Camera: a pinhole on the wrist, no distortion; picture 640 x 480 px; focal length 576.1 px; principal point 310.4 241.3 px. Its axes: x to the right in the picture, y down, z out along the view. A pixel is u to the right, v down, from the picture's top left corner.
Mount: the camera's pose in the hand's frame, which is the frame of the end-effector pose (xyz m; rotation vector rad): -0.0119 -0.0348 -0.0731 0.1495 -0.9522 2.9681
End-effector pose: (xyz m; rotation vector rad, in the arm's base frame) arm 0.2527 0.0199 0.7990 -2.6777 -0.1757 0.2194
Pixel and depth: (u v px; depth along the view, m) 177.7 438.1 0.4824
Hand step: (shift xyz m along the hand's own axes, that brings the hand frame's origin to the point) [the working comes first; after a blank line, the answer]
In the camera's frame: -0.1111 0.1648 0.4824

0.1315 -0.4483 0.2110
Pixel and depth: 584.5 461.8 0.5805
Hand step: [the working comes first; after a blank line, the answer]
In the camera's frame: 0.2762 0.2222 0.5805

-0.2485 -0.5556 0.2949
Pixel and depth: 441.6 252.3 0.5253
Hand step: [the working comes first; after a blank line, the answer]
In the camera's frame: 0.1196 0.0100 0.5253

-0.0869 -0.3495 0.3578
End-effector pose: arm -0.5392 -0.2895 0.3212 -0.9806 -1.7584 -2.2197
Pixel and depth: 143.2 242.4 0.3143
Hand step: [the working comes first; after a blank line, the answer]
In the camera's frame: -0.0912 0.0006 0.3143

0.1055 -0.2172 0.1720
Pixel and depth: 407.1 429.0 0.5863
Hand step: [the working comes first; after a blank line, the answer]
In the camera's frame: 0.0984 0.1910 0.5863

-0.0695 -0.5320 0.3003
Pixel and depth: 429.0 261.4 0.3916
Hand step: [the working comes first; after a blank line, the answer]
In the camera's frame: 0.0806 0.0137 0.3916

-0.0596 -0.2743 0.2437
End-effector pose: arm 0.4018 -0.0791 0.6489 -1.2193 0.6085 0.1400
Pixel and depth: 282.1 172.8 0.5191
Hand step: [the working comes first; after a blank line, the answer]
In the camera's frame: -0.0255 -0.0617 0.5191

0.0605 -0.2861 0.3802
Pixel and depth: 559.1 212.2 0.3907
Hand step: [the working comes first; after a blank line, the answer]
In the camera's frame: 0.1687 -0.0197 0.3907

-0.1457 -0.2475 0.2709
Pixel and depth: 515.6 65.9 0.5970
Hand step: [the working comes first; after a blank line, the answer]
In the camera's frame: 0.2126 -0.1818 0.5970

-0.1640 -0.2360 0.5360
